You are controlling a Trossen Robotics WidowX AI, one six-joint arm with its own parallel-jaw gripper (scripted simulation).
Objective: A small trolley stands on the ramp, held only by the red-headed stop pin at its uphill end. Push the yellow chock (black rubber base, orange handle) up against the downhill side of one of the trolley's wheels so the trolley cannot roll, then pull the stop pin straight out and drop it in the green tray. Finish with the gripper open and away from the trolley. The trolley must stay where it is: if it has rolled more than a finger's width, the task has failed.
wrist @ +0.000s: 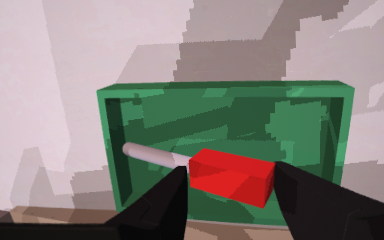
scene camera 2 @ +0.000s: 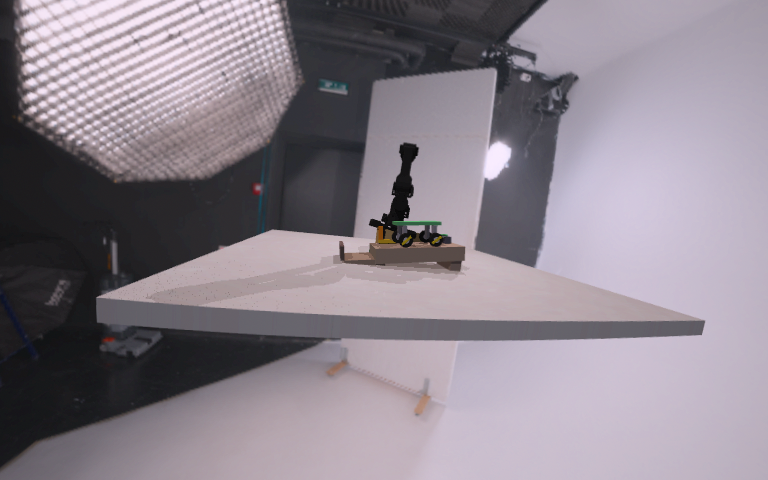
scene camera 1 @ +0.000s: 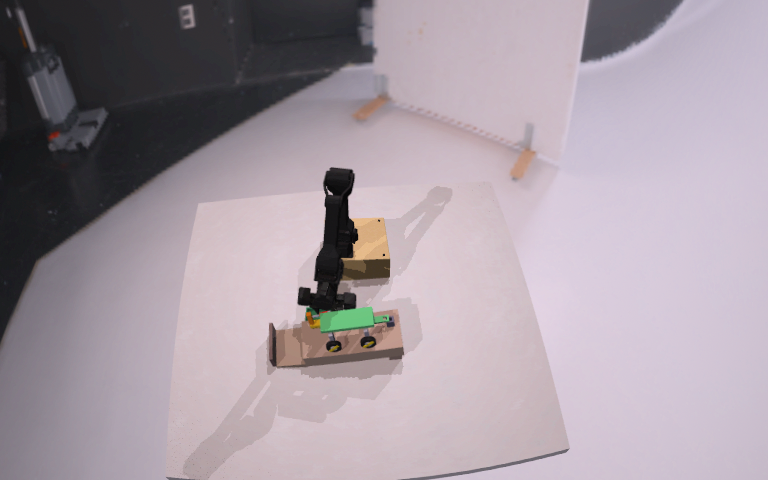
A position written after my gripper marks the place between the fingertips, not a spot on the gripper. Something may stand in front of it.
Observation:
In view: my gripper [scene camera 1: 324, 314], a red-headed stop pin [wrist: 249, 181], a trolley [scene camera 1: 362, 318], a ramp [scene camera 1: 389, 344] and a green tray [wrist: 291, 129].
The trolley shows as well in scene camera 2 [scene camera 2: 435, 239]. My gripper also shows in the wrist view [wrist: 229, 173]. The ramp also shows in scene camera 2 [scene camera 2: 419, 252]. Scene camera 2 misses the red-headed stop pin, which is hidden by the ramp. The wrist view does not show the trolley: it is out of frame.

